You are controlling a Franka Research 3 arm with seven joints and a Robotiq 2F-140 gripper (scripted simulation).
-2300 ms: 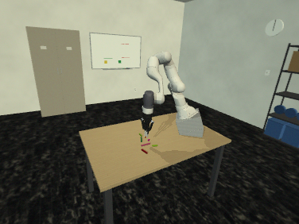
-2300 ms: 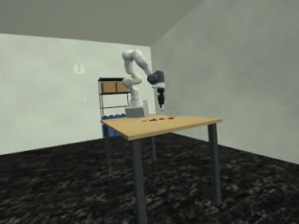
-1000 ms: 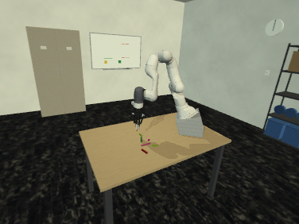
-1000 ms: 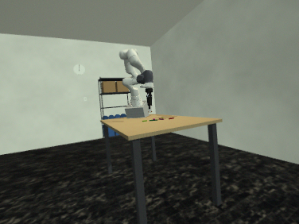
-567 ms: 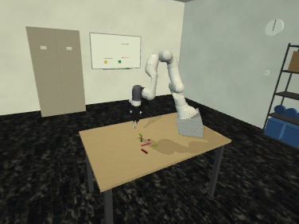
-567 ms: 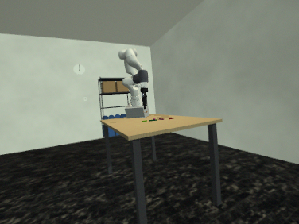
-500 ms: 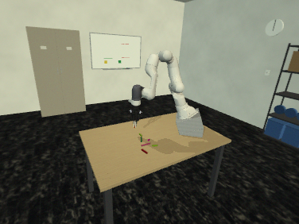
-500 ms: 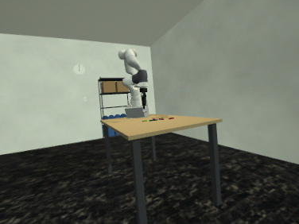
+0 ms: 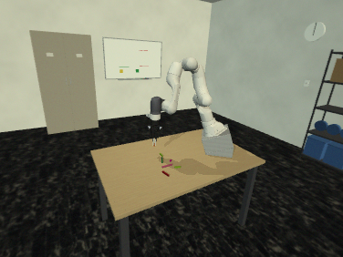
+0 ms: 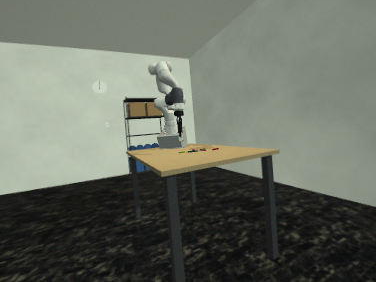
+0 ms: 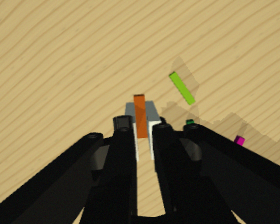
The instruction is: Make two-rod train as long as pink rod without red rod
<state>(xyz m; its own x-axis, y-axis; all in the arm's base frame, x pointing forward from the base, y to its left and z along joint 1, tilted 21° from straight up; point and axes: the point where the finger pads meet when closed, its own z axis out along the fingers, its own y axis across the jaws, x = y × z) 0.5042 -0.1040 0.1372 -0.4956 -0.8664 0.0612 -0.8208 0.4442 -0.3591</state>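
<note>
My hand is 13 cm above the green rod, 11 cm to the right of it and 2 cm past it. Round my hand: orange rod: 3 cm below; then pink rod: 20 cm to the left, 13 cm below, 2 cm behind; then magenta rod: 14 cm to the left, 13 cm below, 8 cm behind.
</note>
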